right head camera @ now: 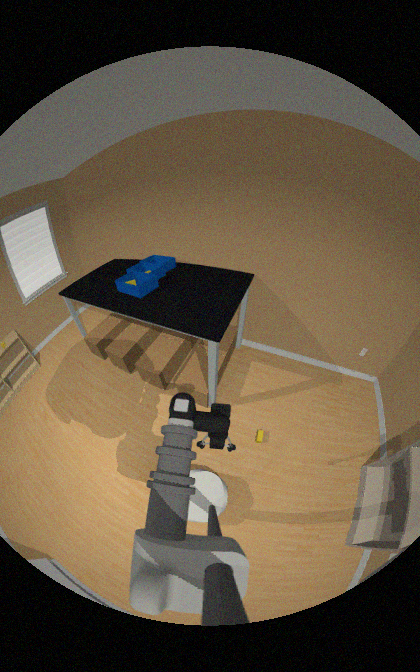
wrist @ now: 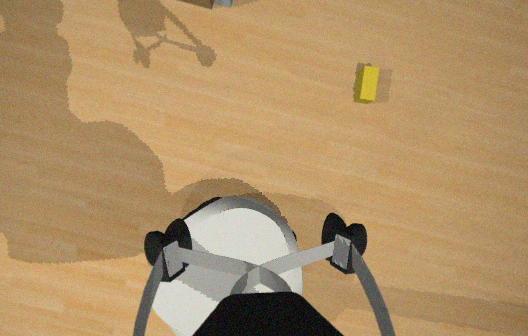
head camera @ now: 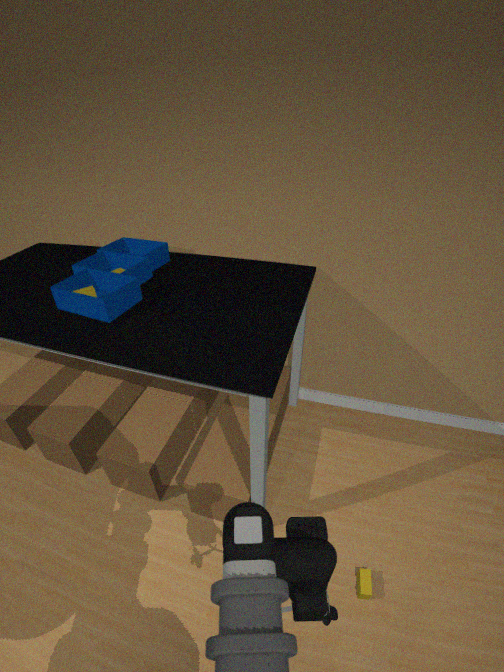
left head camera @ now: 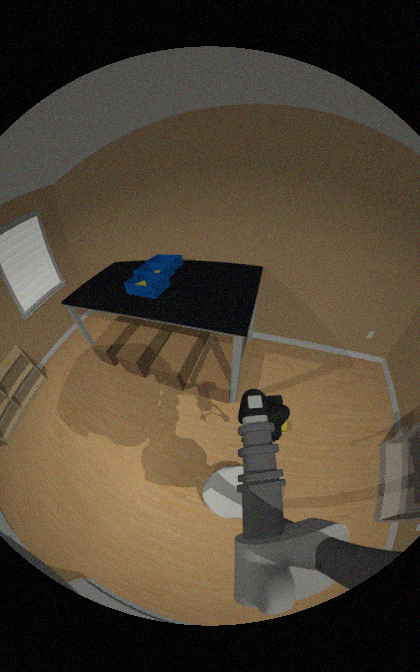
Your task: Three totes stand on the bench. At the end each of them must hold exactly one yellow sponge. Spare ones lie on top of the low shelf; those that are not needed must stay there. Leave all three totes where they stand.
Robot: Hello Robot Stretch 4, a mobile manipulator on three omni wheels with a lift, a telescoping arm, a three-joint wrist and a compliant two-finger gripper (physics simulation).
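Places are measured from the robot's base along level axes (x ahead, y left, z up), in millimetres.
Where they show: gripper, fingertip midpoint: (wrist: 256, 235); robot's base, origin of the base link: (right head camera: 198, 494) (left head camera: 231, 490).
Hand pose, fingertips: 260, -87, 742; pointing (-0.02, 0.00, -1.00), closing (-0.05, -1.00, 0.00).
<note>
Things, the pixels of their top centre, and the offset from my fingertips, as dx, dy, dz. "spot": a spot on its surface instead. Level surfaces: height alone.
- black bench, its level: dz +145
- far tote, surface spot: (head camera: 160, 259) spot: +1416, +496, +181
- right leg, surface spot: (head camera: 258, 450) spot: +535, +47, -167
Three blue totes stand in a row on the black bench (head camera: 217, 320) (left head camera: 215, 295) (right head camera: 200, 300). The near tote (head camera: 81, 308) (left head camera: 150, 291) (right head camera: 140, 288) holds a yellow sponge (head camera: 86, 292) (left head camera: 141, 283) (right head camera: 131, 282). The middle tote shows yellow inside (head camera: 118, 270) too. The far tote (head camera: 160, 259) shows no yellow; its floor is partly hidden. Another yellow sponge (head camera: 365, 583) (left head camera: 284, 426) (right head camera: 260, 436) (wrist: 369, 83) lies on the floor. Something yellow (left head camera: 7, 362) (right head camera: 3, 345) is on the low wooden shelf (left head camera: 31, 361) (right head camera: 27, 347) at far left. My gripper (right head camera: 216, 446) (wrist: 256, 235) is open and empty, apart from the floor sponge.
The bench's near right leg (head camera: 258, 450) (left head camera: 235, 370) (right head camera: 213, 372) stands just beyond my wrist. Brown boards (head camera: 89, 455) are under the bench. My round white base (wrist: 240, 225) shows below the gripper. A grey-brown box-like unit (right head camera: 370, 505) stands at the right.
</note>
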